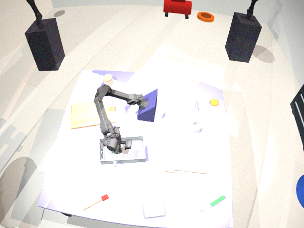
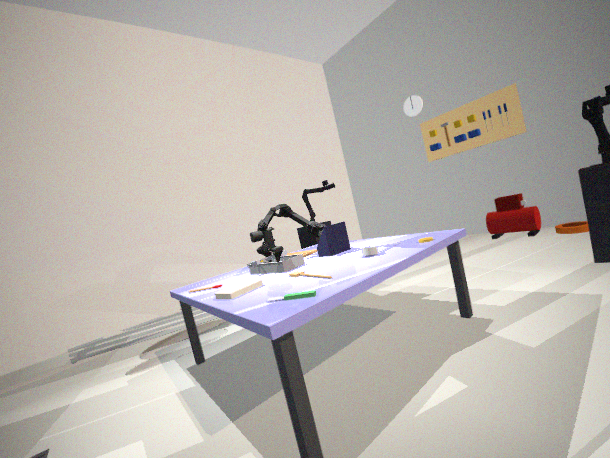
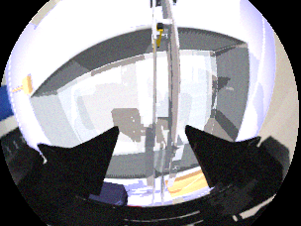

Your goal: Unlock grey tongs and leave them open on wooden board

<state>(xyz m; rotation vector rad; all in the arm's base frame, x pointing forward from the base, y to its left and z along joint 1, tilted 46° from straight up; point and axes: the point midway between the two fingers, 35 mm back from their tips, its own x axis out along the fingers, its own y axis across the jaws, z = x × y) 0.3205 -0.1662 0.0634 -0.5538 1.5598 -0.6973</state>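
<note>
My gripper tip is now 1 cm short of the grey roasting tin and 2 cm to the right of it. The rest, counted from my gripper tip: red-headed spatula 38 cm ahead, 10 cm to the right, 3 cm below; then wooden board 31 cm behind, 24 cm to the right, 2 cm below; then pale flat block 37 cm ahead, 24 cm to the left, 2 cm below.
</note>
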